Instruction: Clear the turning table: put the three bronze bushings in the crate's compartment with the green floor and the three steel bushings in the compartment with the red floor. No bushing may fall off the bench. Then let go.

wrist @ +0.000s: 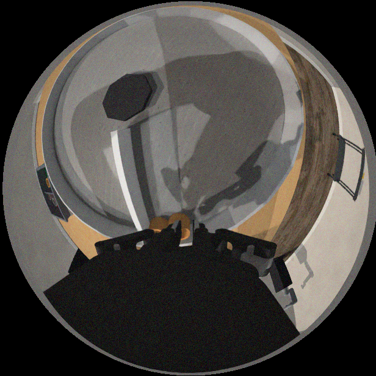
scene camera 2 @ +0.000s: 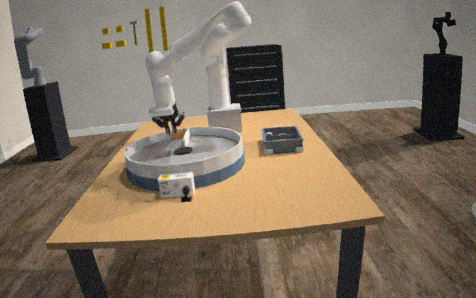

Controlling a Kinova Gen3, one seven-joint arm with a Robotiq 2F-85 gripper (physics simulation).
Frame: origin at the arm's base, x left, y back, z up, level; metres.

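Where they show: gripper, fingertip midpoint: point(scene camera 2: 172, 133); arm's base at its link origin: point(scene camera 2: 219, 107).
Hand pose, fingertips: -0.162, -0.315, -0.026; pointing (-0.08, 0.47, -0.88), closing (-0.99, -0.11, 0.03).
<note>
Things, the pixels of their top centre, and the offset from my fingertips, as dx, dy, dz. "spot": a spot on its surface instead. Level surfaces: height alone.
- dark crate at its top centre: point(scene camera 2: 281, 133) +0.434, +0.006, -0.030
- black hub at its top centre: point(scene camera 2: 183, 149) +0.080, -0.159, -0.019
- white box at a spot on its surface: point(scene camera 2: 175, 185) spot: +0.106, -0.412, -0.042
- wooden bench at its surface level: dz -0.080
The turning table point(scene camera 2: 212, 161) point(wrist: 294, 107) is a round grey tray with a raised rim. Bronze bushings point(scene camera 2: 178, 135) point(wrist: 159, 223) sit on it beside its straight white divider point(wrist: 120, 160), close to the fingers; two show side by side in the wrist view, partly hidden by the gripper. My gripper point(scene camera 2: 171, 131) point(wrist: 186, 226) points down over them, its fingers slightly apart with nothing held; orange shows between and below the tips. The dark crate point(scene camera 2: 283, 147) point(wrist: 66, 217) stands to the right of the turning table in the scene view. Small pieces show inside, too small to count surely.
A black hub point(scene camera 2: 183, 150) point(wrist: 129, 96) stands up at the turning table's middle. A white box point(scene camera 2: 175, 185) with a small black stand point(scene camera 2: 186, 193) is in front of the turning table. The robot's base block point(scene camera 2: 225, 119) stands behind on the wooden bench point(scene camera 2: 280, 200).
</note>
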